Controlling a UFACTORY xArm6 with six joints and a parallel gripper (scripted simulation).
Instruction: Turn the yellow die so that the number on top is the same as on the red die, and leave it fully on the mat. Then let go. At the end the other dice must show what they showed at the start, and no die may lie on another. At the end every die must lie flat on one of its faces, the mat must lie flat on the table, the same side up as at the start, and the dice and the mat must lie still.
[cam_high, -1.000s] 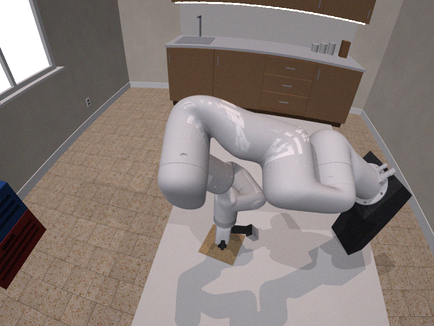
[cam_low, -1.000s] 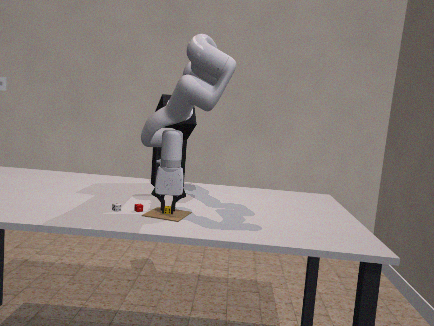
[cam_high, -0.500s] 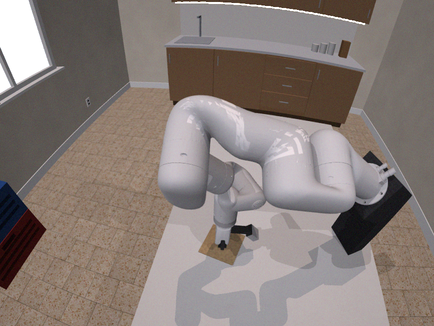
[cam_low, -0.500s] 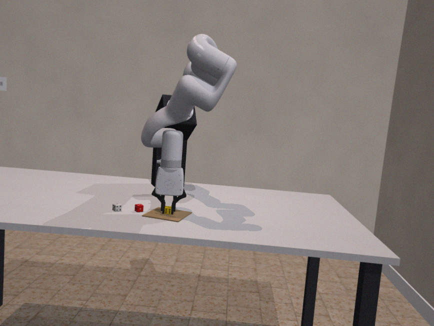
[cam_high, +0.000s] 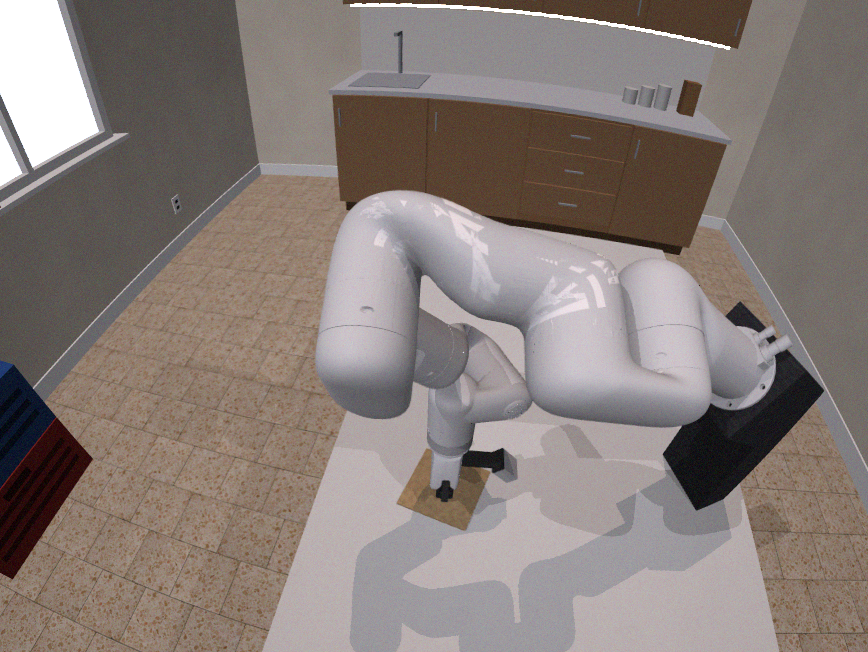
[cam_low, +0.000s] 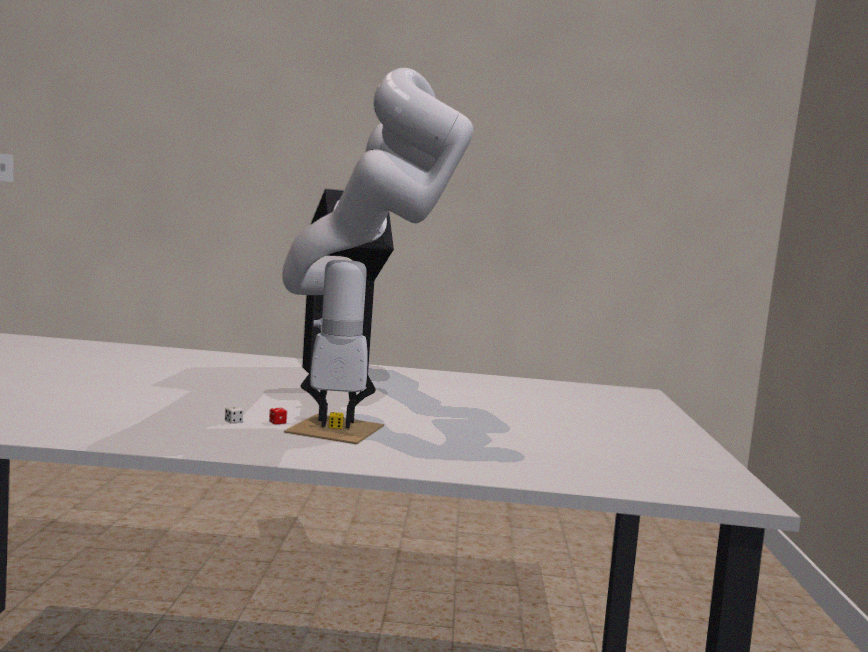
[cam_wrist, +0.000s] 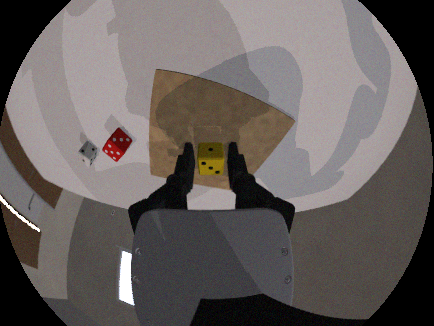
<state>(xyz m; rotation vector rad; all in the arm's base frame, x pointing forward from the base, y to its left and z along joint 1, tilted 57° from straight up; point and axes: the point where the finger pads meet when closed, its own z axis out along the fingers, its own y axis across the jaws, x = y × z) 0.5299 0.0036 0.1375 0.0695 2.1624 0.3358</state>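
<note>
The yellow die lies 10 mm below my hand. Also, from my hand: red die: 110 mm to the right, 10 mm below, 10 mm behind; mat: 20 mm below; white die: 190 mm to the right, 10 mm below, 10 mm ahead.
</note>
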